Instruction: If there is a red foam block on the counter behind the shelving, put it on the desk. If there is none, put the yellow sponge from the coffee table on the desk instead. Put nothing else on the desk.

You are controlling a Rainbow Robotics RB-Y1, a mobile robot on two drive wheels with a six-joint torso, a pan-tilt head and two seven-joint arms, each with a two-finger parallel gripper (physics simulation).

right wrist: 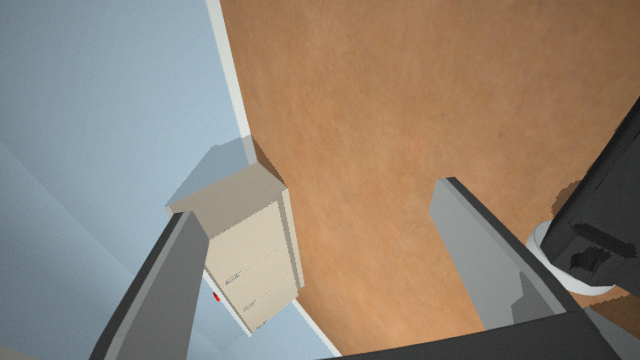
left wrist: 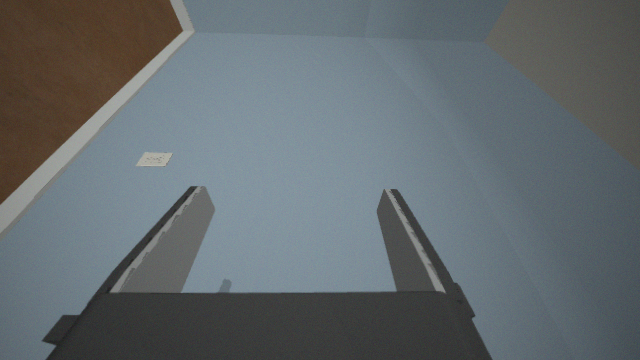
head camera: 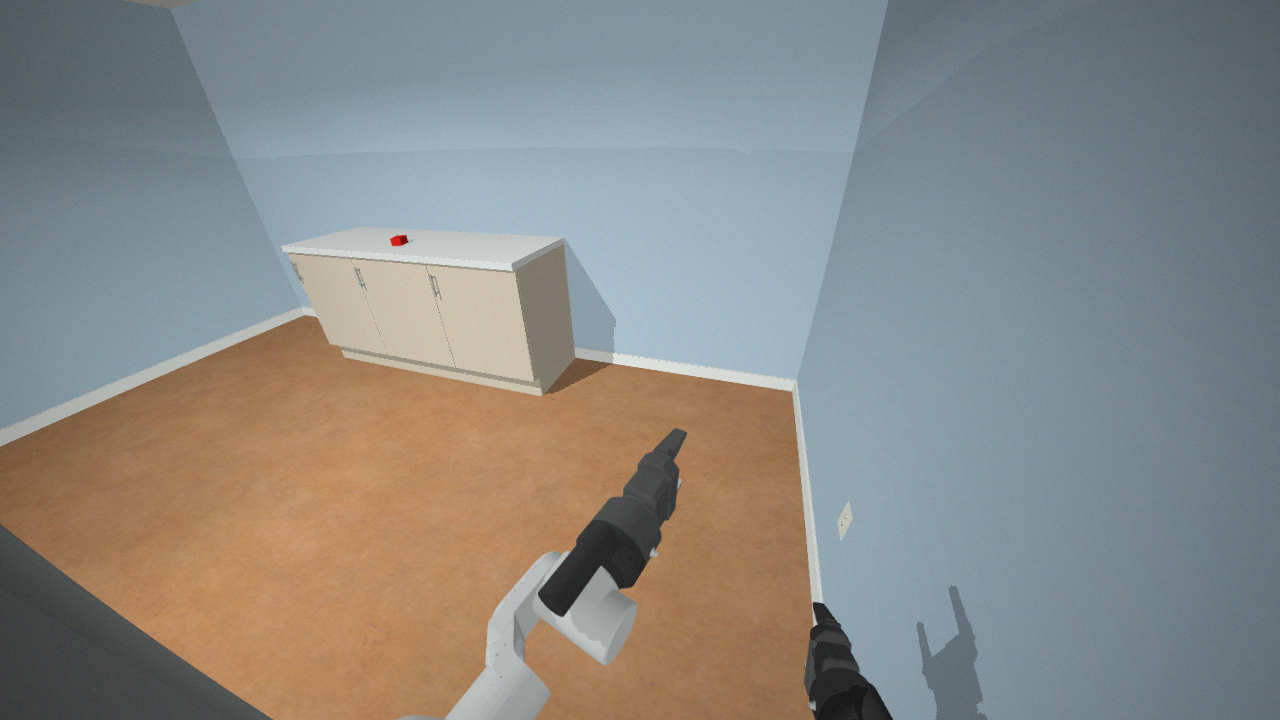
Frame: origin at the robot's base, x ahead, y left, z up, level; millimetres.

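Seen in the pictures: left gripper, between the fingertips: (left wrist: 296, 199) (head camera: 678, 456); right gripper, between the fingertips: (right wrist: 317, 211) (head camera: 814, 635).
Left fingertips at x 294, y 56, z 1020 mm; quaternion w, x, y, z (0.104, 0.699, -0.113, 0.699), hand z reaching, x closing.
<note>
A point is followed by its place in that frame.
A small red block (head camera: 398, 240) @(x 1743, y 2013, z 943 mm) (right wrist: 216, 296) @(x 1752, y 2009, z 938 mm) lies on the white top of the counter (head camera: 483, 248) @(x 1776, y 1430, z 910 mm) (right wrist: 230, 205) @(x 1765, y 1088, z 467 mm), toward its front edge and left of its middle in the head view. My left gripper (head camera: 678, 434) @(x 294, y 56, z 1020 mm) (left wrist: 296, 199) @(x 294, y 56, z 1020 mm) is open and empty, raised over the floor, well short of the counter. My right gripper (head camera: 819, 607) (right wrist: 317, 211) @(x 206, y -215, z 729 mm) is open and empty, low at the right of the head view near the right wall. Both are far from the red block. The desk, the coffee table and the yellow sponge do not show in these views.
A blue wall (head camera: 1029, 358) @(x 441, y -455, z 1190 mm) (left wrist: 300, 110) @(x 1071, y -485, z 961 mm) with an outlet (head camera: 844, 520) @(x 726, y -461, z 410 mm) (left wrist: 154, 159) @(x 732, y -465, z 400 mm) runs close along the right side. A dark grey panel (head camera: 80, 626) @(x -138, y 589, z 1072 mm) fills the lower left corner of the head view. Brown floor (head camera: 313, 474) @(x 690, y 1968, z 0 mm) (right wrist: 375, 125) @(x 738, y 207, z 0 mm) stretches between me and the counter.
</note>
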